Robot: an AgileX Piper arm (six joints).
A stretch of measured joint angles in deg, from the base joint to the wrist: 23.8 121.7 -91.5 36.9 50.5 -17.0; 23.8 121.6 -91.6 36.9 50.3 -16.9; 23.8 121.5 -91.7 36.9 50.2 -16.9; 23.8 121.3 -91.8 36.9 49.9 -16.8; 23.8 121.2 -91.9 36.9 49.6 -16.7; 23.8 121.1 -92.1 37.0 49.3 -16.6; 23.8 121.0 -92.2 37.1 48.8 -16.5; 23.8 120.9 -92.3 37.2 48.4 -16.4; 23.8 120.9 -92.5 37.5 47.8 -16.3; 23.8 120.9 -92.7 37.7 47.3 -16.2; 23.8 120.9 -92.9 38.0 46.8 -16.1; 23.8 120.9 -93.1 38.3 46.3 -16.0; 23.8 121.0 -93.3 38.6 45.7 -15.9; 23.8 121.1 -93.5 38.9 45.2 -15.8; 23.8 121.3 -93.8 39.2 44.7 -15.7; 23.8 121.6 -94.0 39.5 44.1 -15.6; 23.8 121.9 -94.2 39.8 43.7 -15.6; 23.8 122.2 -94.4 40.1 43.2 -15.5; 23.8 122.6 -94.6 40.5 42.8 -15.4; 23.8 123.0 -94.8 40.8 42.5 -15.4
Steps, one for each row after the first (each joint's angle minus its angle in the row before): 0.0 -0.1 -0.1 0.0 -0.2 0.1; 0.0 -0.1 -0.1 0.0 -0.1 0.0; 0.0 -0.2 -0.1 0.0 -0.3 0.1; 0.0 -0.1 -0.1 0.0 -0.3 0.1; 0.0 -0.1 -0.2 0.1 -0.3 0.1; 0.0 -0.1 -0.1 0.1 -0.5 0.1; 0.0 -0.1 -0.1 0.1 -0.4 0.1; 0.0 0.0 -0.2 0.3 -0.6 0.1; 0.0 0.0 -0.2 0.2 -0.5 0.1; 0.0 0.0 -0.2 0.3 -0.5 0.1; 0.0 0.0 -0.2 0.3 -0.5 0.1; 0.0 0.1 -0.2 0.3 -0.6 0.1; 0.0 0.1 -0.2 0.3 -0.5 0.1; 0.0 0.2 -0.3 0.3 -0.5 0.1; 0.0 0.3 -0.2 0.3 -0.6 0.1; 0.0 0.3 -0.2 0.3 -0.4 0.0; 0.0 0.3 -0.2 0.3 -0.5 0.1; 0.0 0.4 -0.2 0.4 -0.4 0.1; 0.0 0.4 -0.2 0.3 -0.3 0.0
